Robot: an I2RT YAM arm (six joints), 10 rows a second.
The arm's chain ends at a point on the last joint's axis. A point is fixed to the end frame.
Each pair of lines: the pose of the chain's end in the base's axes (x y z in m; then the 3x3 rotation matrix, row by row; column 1 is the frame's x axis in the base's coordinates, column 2 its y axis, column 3 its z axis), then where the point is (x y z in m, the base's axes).
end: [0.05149 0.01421 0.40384], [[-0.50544 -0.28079 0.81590], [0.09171 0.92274 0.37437], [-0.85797 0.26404 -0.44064]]
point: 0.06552 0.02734 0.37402
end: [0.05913 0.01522 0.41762], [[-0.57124 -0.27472 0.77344], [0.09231 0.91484 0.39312], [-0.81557 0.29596 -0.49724]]
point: 0.07061 0.02891 0.38697
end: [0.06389 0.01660 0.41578], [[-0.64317 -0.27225 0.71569], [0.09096 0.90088 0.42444], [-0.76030 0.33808 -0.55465]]
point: 0.07225 0.03118 0.38454
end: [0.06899 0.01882 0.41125], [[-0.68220 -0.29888 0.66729], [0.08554 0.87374 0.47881], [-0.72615 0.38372 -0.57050]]
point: 0.07515 0.03489 0.38023
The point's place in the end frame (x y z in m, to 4 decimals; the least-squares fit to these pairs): 0.0197 0.0003 0.0295
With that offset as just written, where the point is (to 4 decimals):
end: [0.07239 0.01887 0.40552], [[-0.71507 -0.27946 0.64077], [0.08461 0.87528 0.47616], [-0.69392 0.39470 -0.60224]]
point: 0.0771 0.0348 0.3742
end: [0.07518 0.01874 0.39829], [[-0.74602 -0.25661 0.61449], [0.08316 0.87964 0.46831], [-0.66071 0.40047 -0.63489]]
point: 0.0785 0.0345 0.3667
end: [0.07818 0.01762 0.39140], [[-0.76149 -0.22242 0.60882], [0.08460 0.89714 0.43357], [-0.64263 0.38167 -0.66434]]
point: 0.0811 0.0323 0.3593
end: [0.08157 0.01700 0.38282], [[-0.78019 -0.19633 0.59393], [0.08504 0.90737 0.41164], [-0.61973 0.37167 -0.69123]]
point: 0.0837 0.0311 0.3503
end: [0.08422 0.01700 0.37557], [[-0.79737 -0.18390 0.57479], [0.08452 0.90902 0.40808], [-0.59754 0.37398 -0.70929]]
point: 0.0854 0.0310 0.3430
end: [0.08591 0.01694 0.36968], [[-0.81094 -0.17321 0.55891], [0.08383 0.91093 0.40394], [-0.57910 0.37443 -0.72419]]
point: 0.0864 0.0308 0.3370
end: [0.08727 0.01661 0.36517], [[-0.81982 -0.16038 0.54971], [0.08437 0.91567 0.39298], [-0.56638 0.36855 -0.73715]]
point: 0.0873 0.0301 0.3324
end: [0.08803 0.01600 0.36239], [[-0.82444 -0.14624 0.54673], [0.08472 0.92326 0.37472], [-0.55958 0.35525 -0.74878]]
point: 0.0879 0.0290 0.3294
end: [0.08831 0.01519 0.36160], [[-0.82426 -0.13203 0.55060], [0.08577 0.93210 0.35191], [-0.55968 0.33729 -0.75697]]
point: 0.0883 0.0275 0.3283
